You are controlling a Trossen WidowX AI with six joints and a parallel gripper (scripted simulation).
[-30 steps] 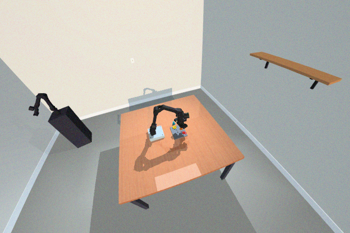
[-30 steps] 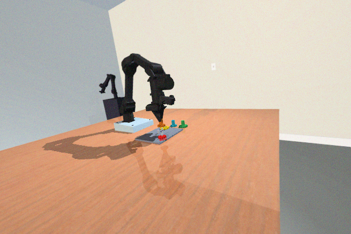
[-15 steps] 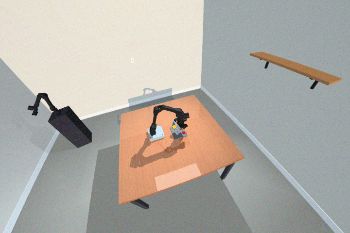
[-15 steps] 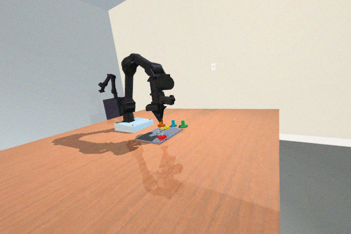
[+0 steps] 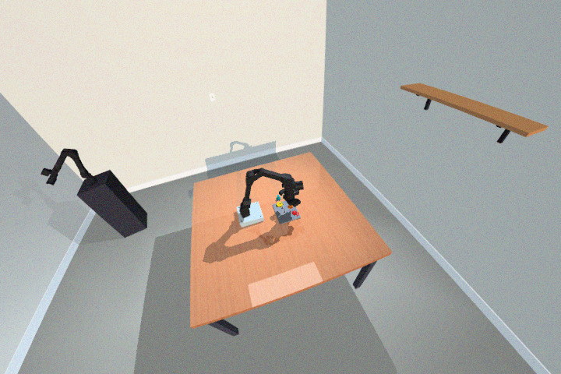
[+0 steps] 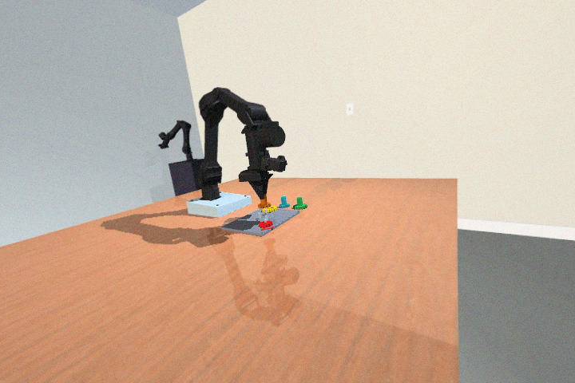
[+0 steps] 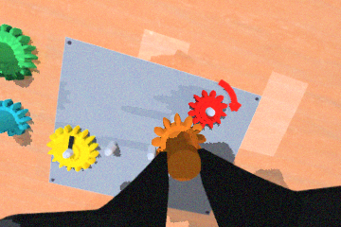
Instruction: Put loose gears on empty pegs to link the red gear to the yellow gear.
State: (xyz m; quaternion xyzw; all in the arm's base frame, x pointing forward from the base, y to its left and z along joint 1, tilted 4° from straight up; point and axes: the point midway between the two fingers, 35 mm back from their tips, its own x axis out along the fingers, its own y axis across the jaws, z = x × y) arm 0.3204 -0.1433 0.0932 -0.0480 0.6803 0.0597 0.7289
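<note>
My gripper tip is 7 cm above the red gear, 3 cm to the left of it and 2 cm short of it. Round my gripper tip: yellow gear: 11 cm to the left, 7 cm below, 4 cm behind; then red arrow: 8 cm below, 6 cm to the right, 3 cm ahead; then orange gear: 1 cm below.
</note>
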